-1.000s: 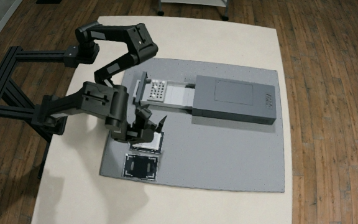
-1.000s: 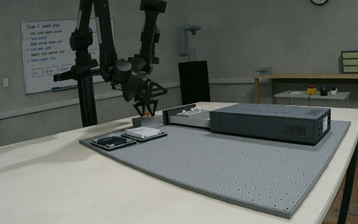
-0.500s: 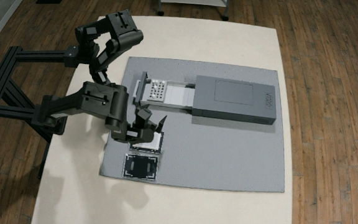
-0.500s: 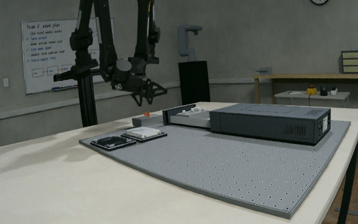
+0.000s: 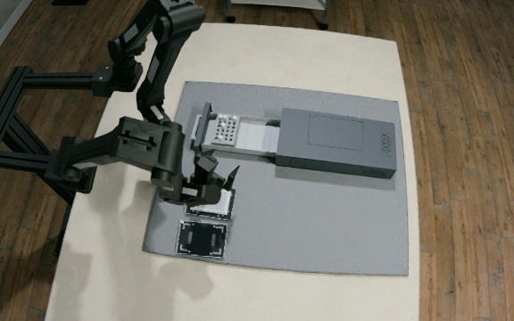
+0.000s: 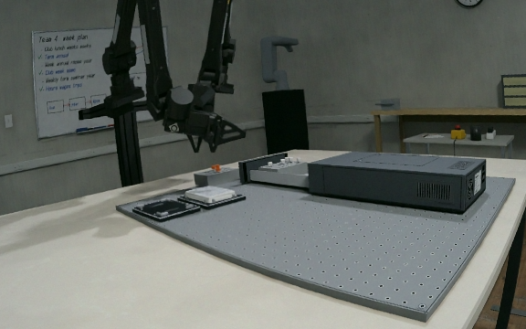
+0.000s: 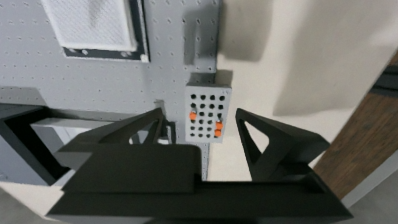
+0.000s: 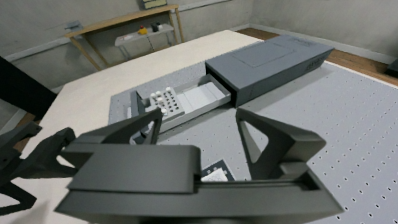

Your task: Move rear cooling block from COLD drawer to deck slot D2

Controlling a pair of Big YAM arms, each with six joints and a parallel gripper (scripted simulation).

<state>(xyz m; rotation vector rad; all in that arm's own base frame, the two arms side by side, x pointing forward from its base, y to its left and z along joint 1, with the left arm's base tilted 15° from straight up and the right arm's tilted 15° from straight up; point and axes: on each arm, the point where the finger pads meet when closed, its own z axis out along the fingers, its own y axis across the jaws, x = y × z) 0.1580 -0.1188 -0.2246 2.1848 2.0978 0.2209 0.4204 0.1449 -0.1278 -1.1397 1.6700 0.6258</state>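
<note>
Right now my right hand is 26 cm past the cooling block, 16 cm above it and 6 cm to the right of it. The rest, counted from my right hand: deck slot D1: 17 cm below, 8 cm to the right, 4 cm behind; then drawer: 19 cm to the left, 14 cm below, 2 cm behind; then white plate: 16 cm below, 8 cm to the right, 4 cm behind.
</note>
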